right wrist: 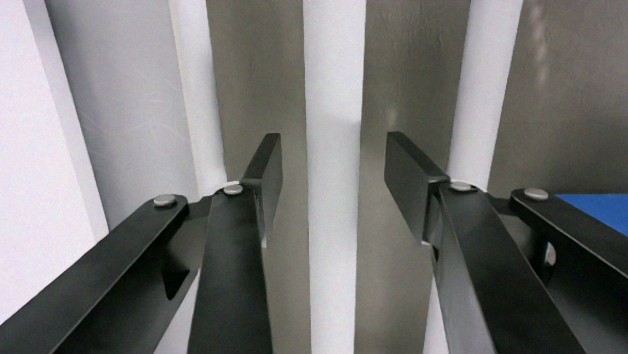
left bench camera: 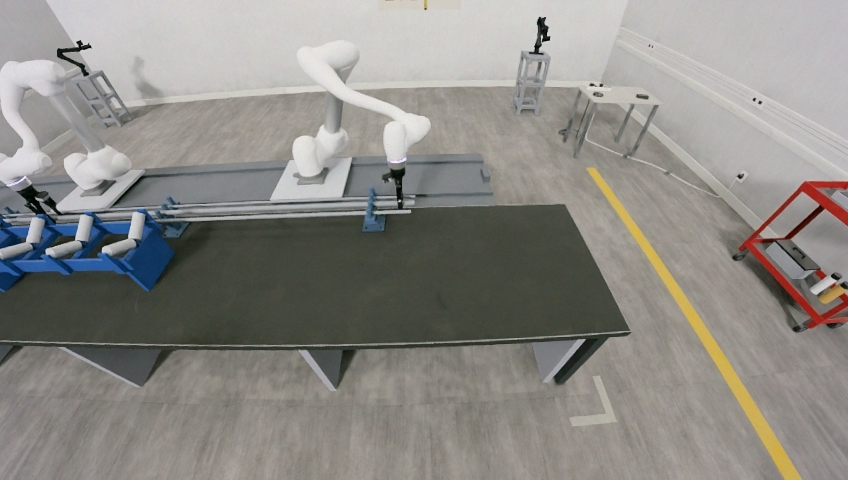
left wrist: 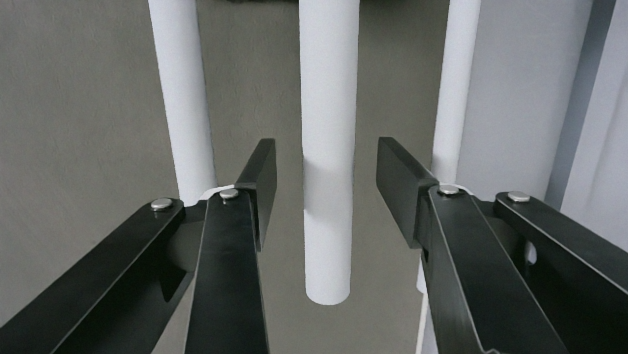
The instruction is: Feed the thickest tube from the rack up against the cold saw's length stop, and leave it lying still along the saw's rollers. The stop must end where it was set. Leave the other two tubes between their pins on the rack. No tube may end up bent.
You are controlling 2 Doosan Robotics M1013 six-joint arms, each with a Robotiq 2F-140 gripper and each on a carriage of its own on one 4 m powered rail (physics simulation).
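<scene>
Three pale tubes lie along the blue rack stands [left bench camera: 373,225]. The middle tube [left wrist: 329,75] [right wrist: 334,75] looks thickest. The front tube [left bench camera: 285,214] [left wrist: 182,100] [right wrist: 484,100] and the thinner back tube [left wrist: 454,100] [right wrist: 197,100] lie on either side. My left gripper [left bench camera: 400,205] [left wrist: 326,161] is open, its fingers astride the middle tube near its end, with a gap on each side. My right gripper [left bench camera: 48,212] [right wrist: 333,156] is open astride the same tube farther left, also with gaps. The length stop does not show.
The saw's blue roller frame [left bench camera: 153,258] with pale rollers [left bench camera: 136,226] stands on the dark bench [left bench camera: 357,285], in front of the tubes at the left. Its blue edge shows at the right in the right wrist view. The grey rail [left bench camera: 446,172] runs behind the bench.
</scene>
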